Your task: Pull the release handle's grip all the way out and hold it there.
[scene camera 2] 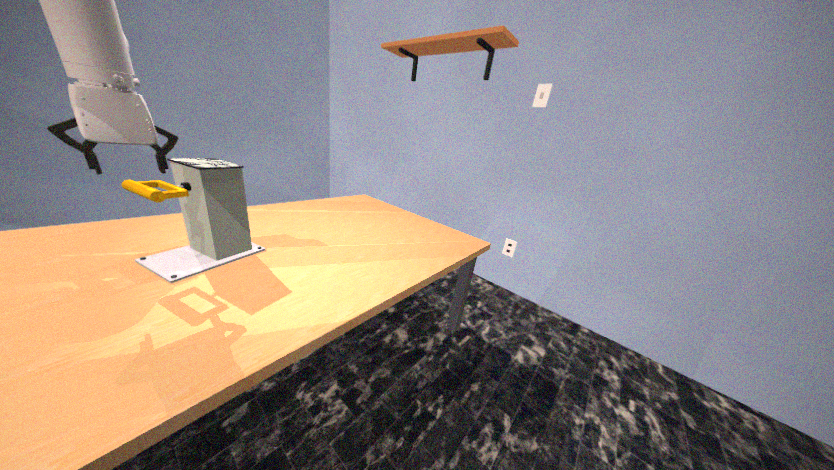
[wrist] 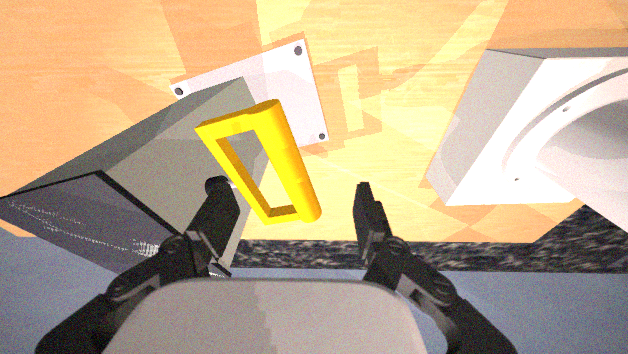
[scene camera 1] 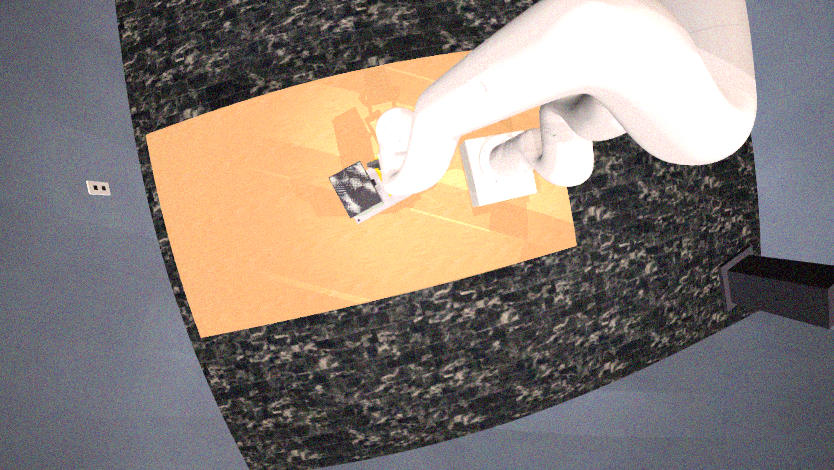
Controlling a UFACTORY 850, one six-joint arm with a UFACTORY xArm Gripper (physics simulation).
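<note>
The release handle is a yellow rectangular loop with a thick round grip bar [scene camera 2: 141, 190] [wrist: 287, 155]; a bit of its yellow shows in scene camera 1 [scene camera 1: 378, 173], the rest hidden by the arm. It sticks out from the side of an upright grey-green housing [scene camera 2: 224, 210] [wrist: 165, 150] with a dark-patterned top [scene camera 1: 357, 189]. A black collar [scene camera 2: 185, 186] [wrist: 216, 184] sits where the handle meets the housing. My gripper [scene camera 2: 130, 171] [wrist: 294, 196] is open and empty, a little above the handle. In the wrist view, one finger is near the collar and the other beyond the grip bar.
The housing stands on a white bolted plate [scene camera 1: 379, 211] [scene camera 2: 169, 262] [wrist: 295, 80] on the wooden table [scene camera 1: 262, 251] [scene camera 2: 350, 262]. The arm's white base block [scene camera 1: 501, 189] [wrist: 475, 155] is beyond the handle side. A wall shelf [scene camera 2: 449, 42] hangs at the back.
</note>
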